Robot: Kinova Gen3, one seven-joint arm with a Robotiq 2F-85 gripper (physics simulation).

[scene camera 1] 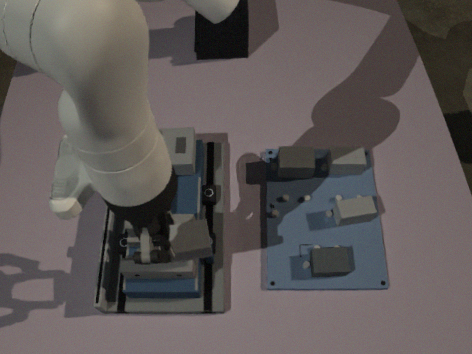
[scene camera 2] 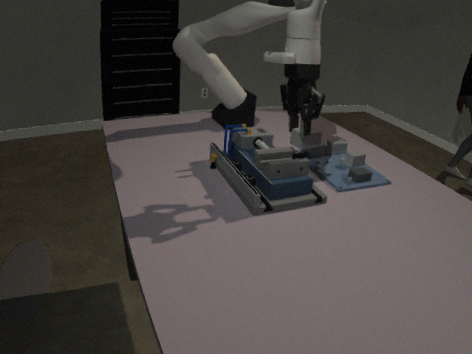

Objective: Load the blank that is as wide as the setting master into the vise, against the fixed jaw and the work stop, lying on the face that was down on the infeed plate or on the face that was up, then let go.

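Frame: origin at the arm's base, x back, y right, z up, level; millimetres.
Seen in the pictures: gripper, fingertip midpoint: (scene camera 1: pixel 167 241) (scene camera 2: pixel 298 134); arm's base, origin of the base link: (scene camera 1: pixel 224 4) (scene camera 2: pixel 236 100).
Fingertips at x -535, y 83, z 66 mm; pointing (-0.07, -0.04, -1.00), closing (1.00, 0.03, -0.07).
Observation:
Pixels of each thing's top centre, then the offset from my fingertips to it.
- grey blank, middle of its top: (scene camera 1: pixel 184 236) (scene camera 2: pixel 307 129) dx +3, dy -24, dz +8 mm
- vise, middle of its top: (scene camera 1: pixel 157 198) (scene camera 2: pixel 267 143) dx +88, dy +27, dz -53 mm
- vise's front jaw, middle of its top: (scene camera 1: pixel 156 264) (scene camera 2: pixel 289 160) dx -12, dy +24, dz -56 mm
- work stop, middle of its top: (scene camera 2: pixel 299 153) dx +17, dy -23, dz -56 mm
- blue infeed plate, middle of its top: (scene camera 1: pixel 323 213) (scene camera 2: pixel 340 165) dx +92, dy -234, dz -144 mm
My gripper (scene camera 1: pixel 164 242) (scene camera 2: pixel 303 128) is shut on a grey blank (scene camera 1: pixel 191 237) (scene camera 2: pixel 306 137) and holds it above the vise (scene camera 1: pixel 215 296) (scene camera 2: pixel 272 205). The blank looks turned slightly against the jaws in the scene camera 1 view. The vise's front jaw (scene camera 1: pixel 160 269) (scene camera 2: pixel 286 169), with two small holes, stands at the near end. The movable jaw (scene camera 2: pixel 272 154) is behind it; the arm and blank hide it in the scene camera 1 view. The work stop (scene camera 1: pixel 209 254) (scene camera 2: pixel 300 155) is at the jaws' right side, partly hidden. Which block is the setting master I cannot tell.
The blue infeed plate (scene camera 1: pixel 295 231) (scene camera 2: pixel 345 184) lies right of the vise, with small pegs and several blocks, including a dark one (scene camera 1: pixel 331 261) (scene camera 2: pixel 360 174) and a light one (scene camera 1: pixel 356 209) (scene camera 2: pixel 356 159). Blue rods (scene camera 2: pixel 226 140) stand at the vise's far left.

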